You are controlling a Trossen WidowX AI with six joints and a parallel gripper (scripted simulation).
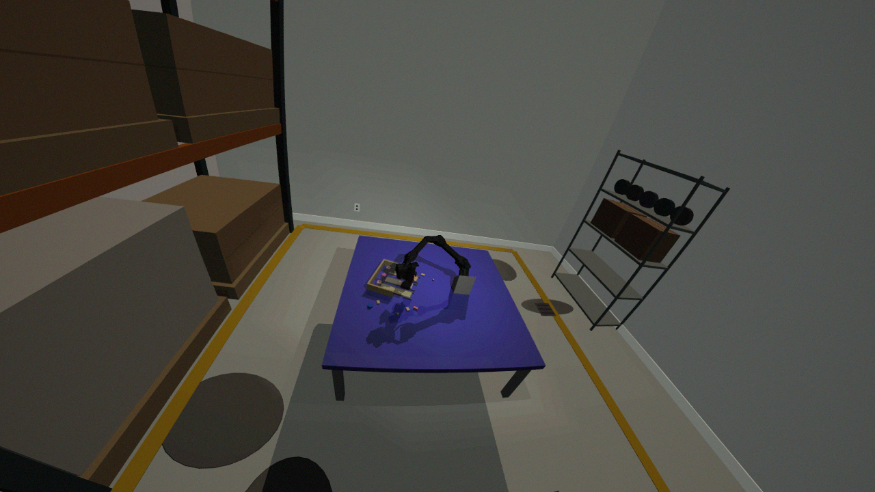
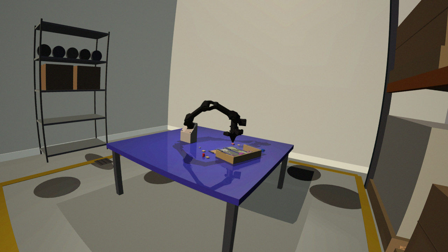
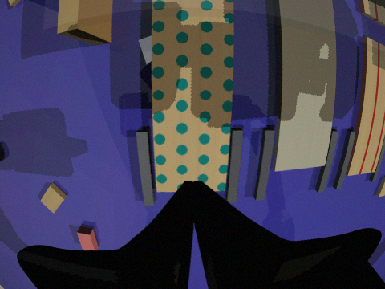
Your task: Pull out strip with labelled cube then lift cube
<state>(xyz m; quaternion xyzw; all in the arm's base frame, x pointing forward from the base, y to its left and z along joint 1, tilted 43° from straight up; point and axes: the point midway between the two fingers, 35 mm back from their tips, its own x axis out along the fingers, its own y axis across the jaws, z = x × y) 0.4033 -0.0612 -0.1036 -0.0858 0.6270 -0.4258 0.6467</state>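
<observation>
My gripper tip is now 5 cm short of the grey strip, 13 cm to the left of it and 5 cm above it.
</observation>
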